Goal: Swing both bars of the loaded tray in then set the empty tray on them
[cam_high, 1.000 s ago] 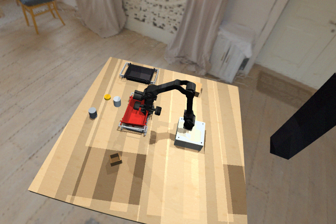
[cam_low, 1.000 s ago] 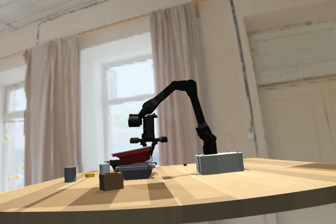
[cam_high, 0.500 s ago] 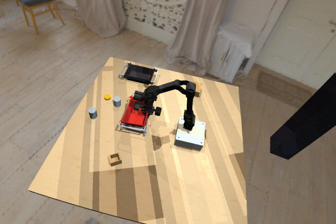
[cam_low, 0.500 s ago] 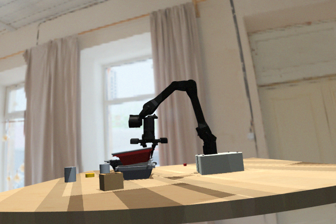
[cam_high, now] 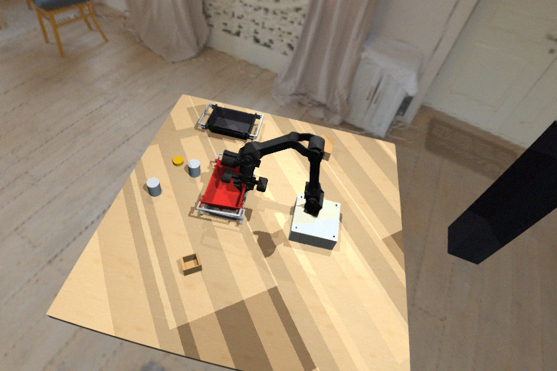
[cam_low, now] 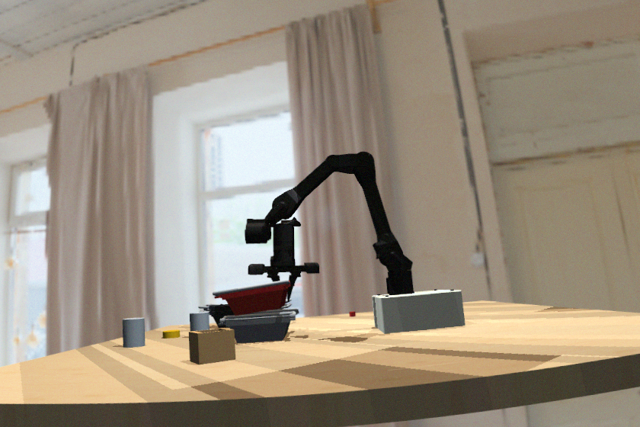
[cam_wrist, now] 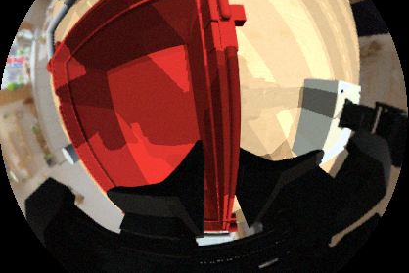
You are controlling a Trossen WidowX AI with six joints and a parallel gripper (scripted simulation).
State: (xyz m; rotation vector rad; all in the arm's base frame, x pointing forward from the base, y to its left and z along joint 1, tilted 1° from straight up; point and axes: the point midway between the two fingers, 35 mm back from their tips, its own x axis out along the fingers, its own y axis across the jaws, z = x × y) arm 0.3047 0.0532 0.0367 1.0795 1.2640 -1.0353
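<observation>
Right now the red tray is 7 cm ahead of my gripper tip, 1 cm to the left of it and 3 cm above it. From my gripper tip the other things lie so: red cube: 12 cm behind, 52 cm to the right, 8 cm below; then small box: 5 cm ahead, 36 cm to the left, 7 cm below; then yellow disc: 38 cm ahead, 8 cm to the right, 8 cm below.
</observation>
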